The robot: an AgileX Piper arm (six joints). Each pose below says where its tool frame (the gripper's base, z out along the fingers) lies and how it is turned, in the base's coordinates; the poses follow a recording.
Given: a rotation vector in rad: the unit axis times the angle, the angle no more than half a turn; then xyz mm.
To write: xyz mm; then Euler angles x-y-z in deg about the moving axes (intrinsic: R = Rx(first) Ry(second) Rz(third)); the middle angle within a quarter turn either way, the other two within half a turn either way. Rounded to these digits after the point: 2 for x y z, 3 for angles.
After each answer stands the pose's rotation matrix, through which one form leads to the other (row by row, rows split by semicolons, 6 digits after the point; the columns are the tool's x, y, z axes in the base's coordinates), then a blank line. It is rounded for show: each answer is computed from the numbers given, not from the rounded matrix.
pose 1, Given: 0.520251 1.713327 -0.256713 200.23 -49.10 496.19
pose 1, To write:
200.23 -49.10 496.19 115.332 60.460 -105.724
-0.133614 0.474578 0.870013; 0.198749 0.872882 -0.445620; -0.970900 0.113373 -0.210951

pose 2, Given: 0.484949 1.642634 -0.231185 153.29 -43.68 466.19
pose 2, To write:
153.29 -43.68 466.19 107.789 63.544 -98.484
-0.065727 0.440633 0.895278; 0.176407 0.888217 -0.424206; -0.982121 0.130051 -0.136110

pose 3, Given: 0.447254 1.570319 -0.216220 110.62 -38.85 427.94
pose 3, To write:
110.62 -38.85 427.94 98.086 65.824 -89.552
0.003202 0.409521 0.912295; 0.147725 0.902097 -0.405461; -0.989023 0.136067 -0.057607

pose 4, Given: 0.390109 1.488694 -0.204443 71.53 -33.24 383.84
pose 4, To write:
71.53 -33.24 383.84 84.619 67.860 -77.697
0.080302 0.368210 0.926268; 0.104878 0.920990 -0.375204; -0.991238 0.127275 0.035340

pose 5, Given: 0.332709 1.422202 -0.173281 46.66 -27.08 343.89
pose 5, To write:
46.66 -27.08 343.89 71.083 69.737 -65.094
0.145849 0.314119 0.938114; 0.079674 0.941444 -0.327621; -0.986093 0.122526 0.112281

